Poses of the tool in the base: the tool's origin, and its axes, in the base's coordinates. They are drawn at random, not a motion.
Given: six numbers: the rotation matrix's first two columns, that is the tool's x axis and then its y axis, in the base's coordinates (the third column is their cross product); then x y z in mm.
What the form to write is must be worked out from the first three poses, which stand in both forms.
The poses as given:
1: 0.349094, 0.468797, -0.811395, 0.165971, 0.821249, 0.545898, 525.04, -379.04, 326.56
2: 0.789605, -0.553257, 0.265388, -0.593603, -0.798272, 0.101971, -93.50, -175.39, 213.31
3: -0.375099, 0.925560, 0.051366, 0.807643, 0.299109, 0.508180, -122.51, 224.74, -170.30
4: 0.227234, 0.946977, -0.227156, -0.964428, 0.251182, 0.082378, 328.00, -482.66, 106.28
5: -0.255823, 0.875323, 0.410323, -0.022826, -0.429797, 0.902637, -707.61, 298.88, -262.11
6: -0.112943, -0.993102, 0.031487, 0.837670, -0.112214, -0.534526, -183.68, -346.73, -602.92
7: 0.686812, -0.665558, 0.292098, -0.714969, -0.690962, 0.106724, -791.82, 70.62, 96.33
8: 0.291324, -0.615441, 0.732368, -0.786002, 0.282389, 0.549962, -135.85, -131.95, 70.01
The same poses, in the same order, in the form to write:
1: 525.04, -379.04, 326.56, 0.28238, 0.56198, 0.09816, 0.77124
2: -93.50, -175.39, 213.31, 0.94162, -0.30449, 0.11173, 0.09028
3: -122.51, 224.74, -170.30, 0.54441, 0.79592, 0.23253, 0.12678
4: 328.00, -482.66, 106.28, -0.03770, 0.11574, 0.61073, 0.78243
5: -707.61, 298.88, -262.11, 0.51089, 0.41716, 0.67371, 0.33328
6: -183.68, -346.73, -602.92, -0.19666, 0.19759, -0.71933, 0.63628
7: -791.82, 70.62, 96.33, 0.91217, -0.37837, 0.11590, 0.10658
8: -135.85, -131.95, 70.01, 0.59380, -0.59003, 0.07877, 0.54135
